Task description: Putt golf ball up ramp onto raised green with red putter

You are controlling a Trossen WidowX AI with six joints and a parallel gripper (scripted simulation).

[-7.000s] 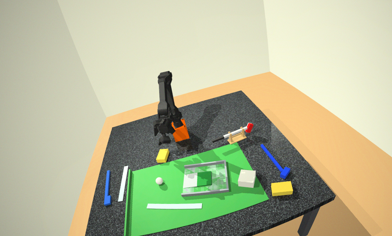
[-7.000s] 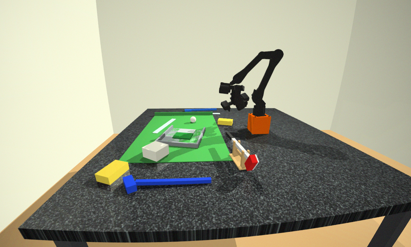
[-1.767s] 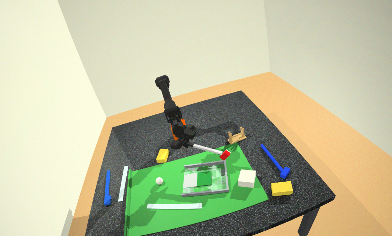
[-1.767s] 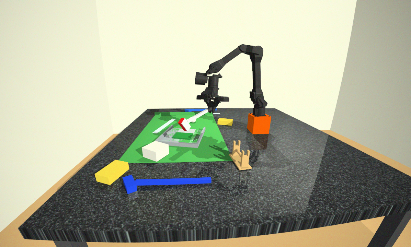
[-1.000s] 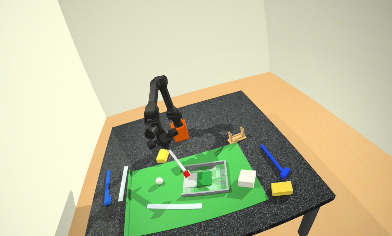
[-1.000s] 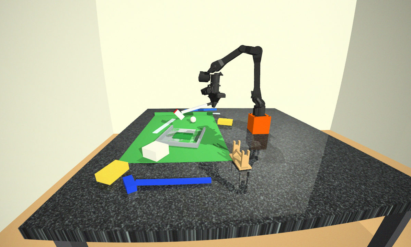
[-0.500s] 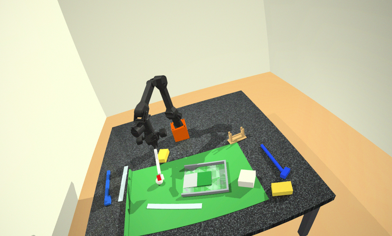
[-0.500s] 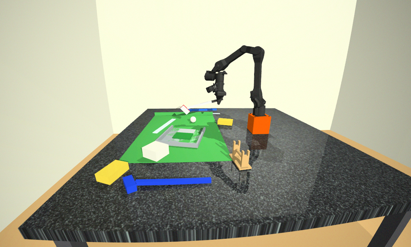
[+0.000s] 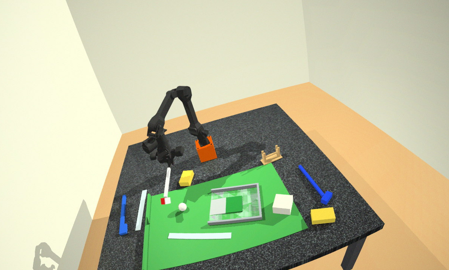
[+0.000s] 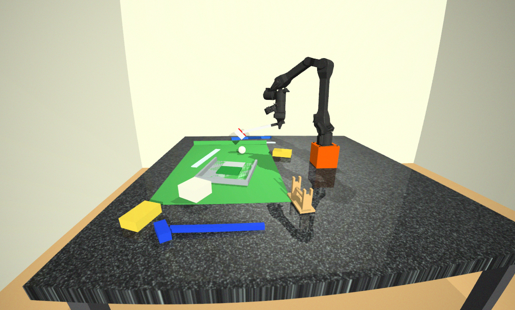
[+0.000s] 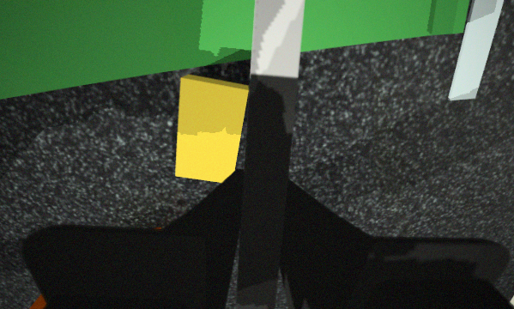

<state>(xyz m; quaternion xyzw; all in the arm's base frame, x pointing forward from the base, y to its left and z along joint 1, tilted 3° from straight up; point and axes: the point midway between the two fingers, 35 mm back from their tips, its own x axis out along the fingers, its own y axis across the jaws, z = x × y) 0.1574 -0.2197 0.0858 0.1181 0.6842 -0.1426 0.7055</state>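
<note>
Right now my gripper tip is 11 cm short of the red putter and 4 cm to the left of it. From my gripper tip the other things lie so: white golf ball 21 cm ahead, 2 cm to the right, 12 cm below; then white block 45 cm ahead, 42 cm to the left, 12 cm below; then wooden stand 11 cm ahead, 54 cm to the left, 11 cm below.
</note>
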